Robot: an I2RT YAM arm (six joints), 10 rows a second.
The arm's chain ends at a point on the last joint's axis. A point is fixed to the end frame.
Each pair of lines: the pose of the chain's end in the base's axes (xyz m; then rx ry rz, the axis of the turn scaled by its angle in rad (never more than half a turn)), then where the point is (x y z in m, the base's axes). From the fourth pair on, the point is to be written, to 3 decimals.
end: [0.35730 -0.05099 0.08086 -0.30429 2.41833 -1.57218]
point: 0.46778 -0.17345 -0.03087
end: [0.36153 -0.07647 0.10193 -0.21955 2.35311 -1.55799]
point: 0.48052 -0.20016 0.00079
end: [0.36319 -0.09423 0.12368 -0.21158 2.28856 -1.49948]
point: 0.49483 -0.21037 0.02950
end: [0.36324 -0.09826 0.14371 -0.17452 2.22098 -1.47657]
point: 0.504 -0.212 0.060
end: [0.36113 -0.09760 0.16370 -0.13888 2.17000 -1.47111]
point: 0.506 -0.212 0.089
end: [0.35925 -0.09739 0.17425 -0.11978 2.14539 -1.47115]
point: 0.506 -0.212 0.104
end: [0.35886 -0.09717 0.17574 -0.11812 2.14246 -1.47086]
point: 0.506 -0.212 0.106
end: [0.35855 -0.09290 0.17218 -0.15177 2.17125 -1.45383]
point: 0.505 -0.204 0.096
